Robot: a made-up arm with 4 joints.
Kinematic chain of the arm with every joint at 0, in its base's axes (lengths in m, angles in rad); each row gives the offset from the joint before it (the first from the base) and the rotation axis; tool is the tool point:
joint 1: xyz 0 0 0.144 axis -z
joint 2: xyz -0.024 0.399 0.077 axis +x
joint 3: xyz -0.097 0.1 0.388 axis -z
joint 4: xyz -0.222 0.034 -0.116 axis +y
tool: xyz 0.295 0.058 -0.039
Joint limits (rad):
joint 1: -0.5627..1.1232
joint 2: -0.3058..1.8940
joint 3: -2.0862..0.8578
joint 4: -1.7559..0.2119
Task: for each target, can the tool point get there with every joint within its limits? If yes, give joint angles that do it. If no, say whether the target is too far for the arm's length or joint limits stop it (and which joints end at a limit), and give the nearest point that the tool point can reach.
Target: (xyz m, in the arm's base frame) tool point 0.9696 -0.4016 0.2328
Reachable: no: joint limits stop it (at a limit: joint 1, joint 2) | nearest point 0.5181 0.2582 0.3824 | short by 0.813 m
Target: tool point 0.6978 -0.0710 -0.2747
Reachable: no: joint limits stop it (at a limit: joint 1, joint 2, joint 4) | nearest point 0.5235 0.2772 0.3403 | short by 0.728 m
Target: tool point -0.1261 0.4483 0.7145
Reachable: yes | joints 0.2018 0.1471 -1.5452 -0.9339
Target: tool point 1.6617 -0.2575 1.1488
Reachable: no: too far | nearest point 0.6489 0.4260 0.6631 | short by 1.315 m
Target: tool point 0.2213 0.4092 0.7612
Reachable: yes | joints 0.8178 0.2914 0.1176 -1.0326
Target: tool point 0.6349 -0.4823 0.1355
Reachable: no: joint limits stop it (at a limit: joint 1, joint 3, joint 4) | nearest point 0.0297 -0.2042 0.1772 | short by 0.667 m
